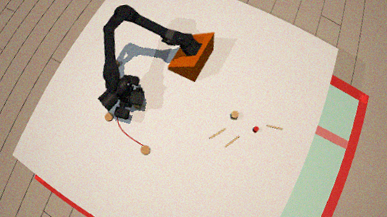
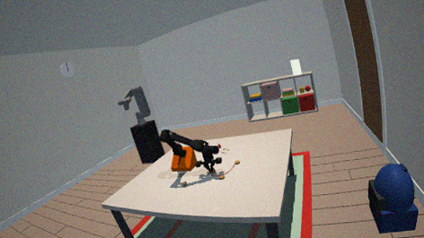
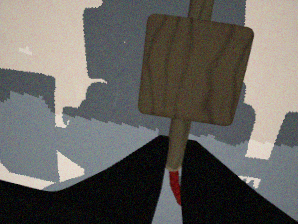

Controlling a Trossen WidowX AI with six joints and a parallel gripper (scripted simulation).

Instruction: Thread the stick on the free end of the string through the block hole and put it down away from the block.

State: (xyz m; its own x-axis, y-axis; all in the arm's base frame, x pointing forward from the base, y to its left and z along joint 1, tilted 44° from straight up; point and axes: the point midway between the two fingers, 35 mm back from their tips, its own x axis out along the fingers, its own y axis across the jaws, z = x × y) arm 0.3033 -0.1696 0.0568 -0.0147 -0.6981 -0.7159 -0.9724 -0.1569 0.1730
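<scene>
Right now my gripper tip is 10 mm to the right of the thin wooden stick. Also, from my gripper tip: round wooden button (160 mm to the left, 150 mm ahead, 10 mm below); wooden block (30 mm to the left, 10 mm behind).
</scene>
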